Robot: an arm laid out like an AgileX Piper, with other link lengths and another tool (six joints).
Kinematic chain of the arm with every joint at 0, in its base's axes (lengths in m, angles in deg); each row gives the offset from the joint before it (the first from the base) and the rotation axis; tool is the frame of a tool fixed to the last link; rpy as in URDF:
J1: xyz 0 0 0.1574 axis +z
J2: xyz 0 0 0 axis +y
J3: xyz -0.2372 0 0.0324 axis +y
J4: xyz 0.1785 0 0.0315 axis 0.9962 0 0.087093
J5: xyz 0 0 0 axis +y
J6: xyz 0.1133 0 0.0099 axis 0.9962 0 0.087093
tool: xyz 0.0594 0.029 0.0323 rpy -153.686 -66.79 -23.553
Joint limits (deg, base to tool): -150..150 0..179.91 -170..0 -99.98..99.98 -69.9..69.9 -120..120
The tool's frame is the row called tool.
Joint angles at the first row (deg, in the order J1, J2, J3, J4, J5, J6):
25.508, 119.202, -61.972, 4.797, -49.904, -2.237
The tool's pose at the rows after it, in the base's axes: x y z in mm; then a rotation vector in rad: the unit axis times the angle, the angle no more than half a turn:
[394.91 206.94 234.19 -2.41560 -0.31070 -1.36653]
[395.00 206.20 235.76 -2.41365 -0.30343 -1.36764]
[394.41 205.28 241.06 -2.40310 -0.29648 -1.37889]
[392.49 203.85 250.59 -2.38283 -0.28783 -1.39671]
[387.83 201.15 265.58 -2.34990 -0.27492 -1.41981]
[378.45 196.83 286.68 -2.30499 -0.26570 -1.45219]
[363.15 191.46 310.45 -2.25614 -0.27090 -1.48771]
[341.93 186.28 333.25 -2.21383 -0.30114 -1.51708]
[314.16 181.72 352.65 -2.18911 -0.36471 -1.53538]
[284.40 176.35 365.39 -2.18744 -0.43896 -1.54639]
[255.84 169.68 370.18 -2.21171 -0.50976 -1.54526]
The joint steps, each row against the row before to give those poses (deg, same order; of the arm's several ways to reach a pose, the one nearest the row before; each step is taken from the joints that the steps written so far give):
0.001, 0.049, -0.002, 0.235, 0.323, 0.030
-0.002, -0.245, 0.002, 0.260, 0.129, 0.046
0.002, -0.688, 0.005, 0.214, 0.023, 0.045
-0.001, -1.342, 0.168, 0.129, 0.034, 0.251
0.001, -2.399, 0.671, 0.048, 0.043, 0.645
-0.001, -3.850, 1.498, -0.198, 0.042, 0.776
0.002, -5.186, 2.518, -0.786, 0.174, 0.784
-0.002, -6.332, 3.349, -1.804, 0.927, 0.794
0.000, -7.726, 4.112, -3.133, 2.518, 0.715
-0.001, -8.230, 4.280, -3.416, 3.851, 0.345
0.002, -8.257, 4.114, -3.240, 5.225, 0.155

